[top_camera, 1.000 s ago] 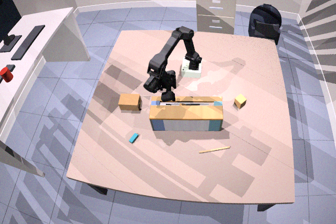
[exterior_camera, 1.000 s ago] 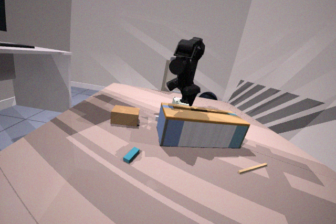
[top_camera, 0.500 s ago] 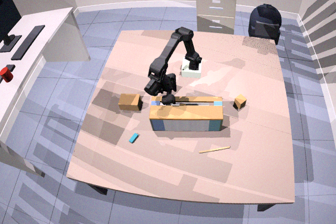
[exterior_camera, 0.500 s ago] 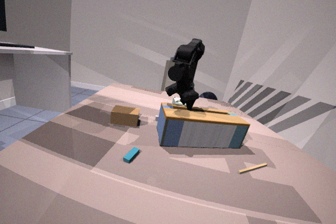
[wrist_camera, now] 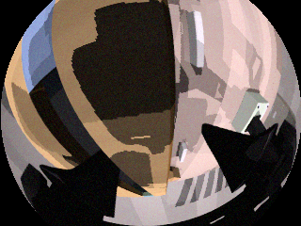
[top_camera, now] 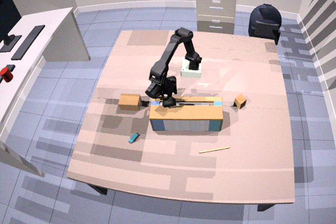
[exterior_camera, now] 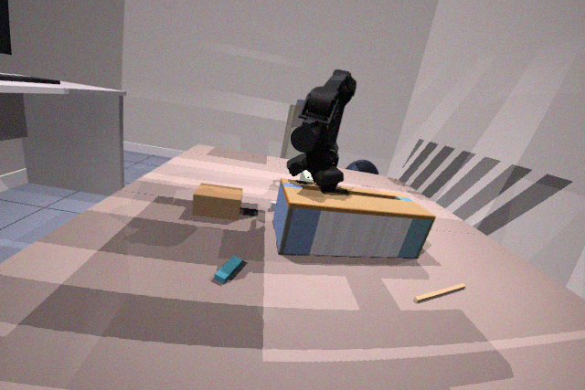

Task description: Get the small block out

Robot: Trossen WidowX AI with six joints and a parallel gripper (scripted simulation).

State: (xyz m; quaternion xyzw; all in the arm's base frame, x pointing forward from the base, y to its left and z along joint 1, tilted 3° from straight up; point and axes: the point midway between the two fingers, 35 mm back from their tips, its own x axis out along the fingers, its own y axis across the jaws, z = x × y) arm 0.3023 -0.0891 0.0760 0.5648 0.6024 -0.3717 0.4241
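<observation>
Now: the small brown block 4 cm to the left of my gripper tip, 4 cm ahead of it and 1 cm below it. Round my gripper tip: thin wooden stick 24 cm to the left, 24 cm ahead, 9 cm below.
</observation>
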